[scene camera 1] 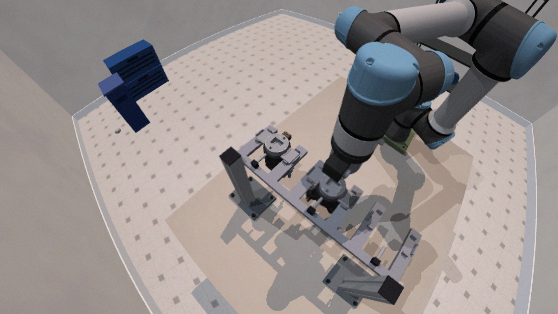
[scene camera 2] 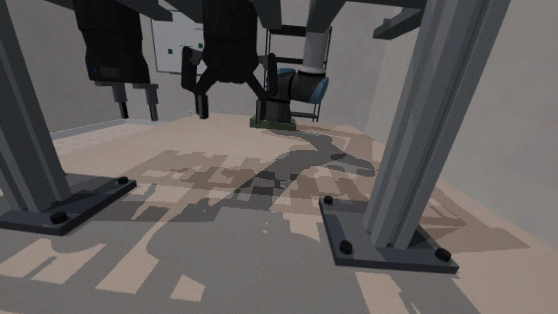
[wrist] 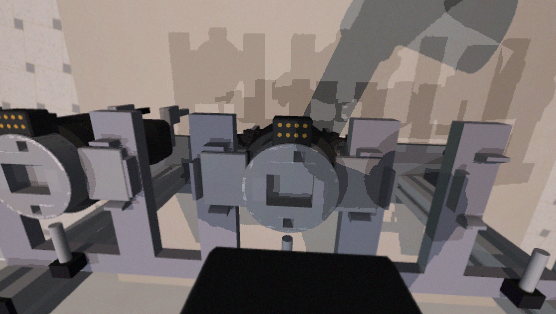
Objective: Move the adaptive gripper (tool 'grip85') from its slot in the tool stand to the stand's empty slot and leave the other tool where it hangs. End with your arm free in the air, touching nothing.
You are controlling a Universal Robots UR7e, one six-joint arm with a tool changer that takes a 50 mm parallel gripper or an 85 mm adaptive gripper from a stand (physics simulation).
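Places are measured from the arm's base along level axes (x ahead, y left, z up), in metres.
Pixels of known places: arm's base, origin of its link: [scene camera 1: 394, 129] [scene camera 2: 275, 119].
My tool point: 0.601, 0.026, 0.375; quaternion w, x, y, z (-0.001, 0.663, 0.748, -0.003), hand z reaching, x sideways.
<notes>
For each thing: its top centre in the pictures, then the offset to it from my tool point, as dx, dy, dz. "spot": a spot on its surface instead.
- tool, a spot on its surface: [scene camera 2: 112, 45] spot: +0.042, -0.160, -0.188
- thin upright pin, a spot on its surface: [wrist: 535, 270] [scene camera 1: 381, 251] spot: +0.034, +0.182, -0.113
The adaptive gripper [scene camera 2: 231, 109] hangs in the stand's middle slot, its fingers open and empty in scene camera 2. Its round coupling plate [scene camera 1: 333, 190] [wrist: 255, 200] faces up, bare in the wrist view. My arm's wrist [scene camera 1: 353, 145] carries no tool and is above that plate, apart from it. The other tool [scene camera 2: 112, 45], with its coupling plate [scene camera 1: 283, 149] [wrist: 55, 172], hangs in an end slot, left in all views. The stand [scene camera 1: 242, 175] [scene camera 2: 435, 120] [wrist: 215, 127] has an empty slot at the other end, between two prongs; one prong [scene camera 1: 410, 245] [wrist: 450, 220] shows its small ledges.
A thin upright pin [scene camera 1: 381, 252] [wrist: 535, 270] stands at the empty slot. The stand's second post [scene camera 1: 370, 290] [scene camera 2: 30, 125] rises at its end. A blue cabinet [scene camera 1: 145, 70] is far back left. The arm's green base [scene camera 1: 400, 145] [scene camera 2: 272, 123] is behind the stand.
</notes>
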